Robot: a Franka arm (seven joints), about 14 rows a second.
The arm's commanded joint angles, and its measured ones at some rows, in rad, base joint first. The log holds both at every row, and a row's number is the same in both.
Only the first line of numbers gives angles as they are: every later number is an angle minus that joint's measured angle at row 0.
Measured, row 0:
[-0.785 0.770 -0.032 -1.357 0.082 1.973 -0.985]
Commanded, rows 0 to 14:
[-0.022 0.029 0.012 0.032 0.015 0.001 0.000]
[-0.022 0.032 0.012 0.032 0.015 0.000 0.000]
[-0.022 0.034 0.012 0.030 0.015 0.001 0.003]
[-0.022 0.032 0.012 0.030 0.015 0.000 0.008]
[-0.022 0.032 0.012 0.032 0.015 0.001 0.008]
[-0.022 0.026 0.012 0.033 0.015 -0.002 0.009]
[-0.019 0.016 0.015 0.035 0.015 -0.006 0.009]
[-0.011 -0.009 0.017 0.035 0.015 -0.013 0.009]
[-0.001 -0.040 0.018 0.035 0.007 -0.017 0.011]
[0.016 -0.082 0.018 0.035 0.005 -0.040 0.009]
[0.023 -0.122 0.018 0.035 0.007 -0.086 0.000]
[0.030 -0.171 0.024 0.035 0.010 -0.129 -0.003]
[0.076 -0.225 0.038 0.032 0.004 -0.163 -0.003]
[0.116 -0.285 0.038 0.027 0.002 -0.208 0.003]
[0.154 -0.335 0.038 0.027 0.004 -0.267 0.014]
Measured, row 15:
[0.079 -0.211 0.043 0.071 0.006 -0.187 -0.003]
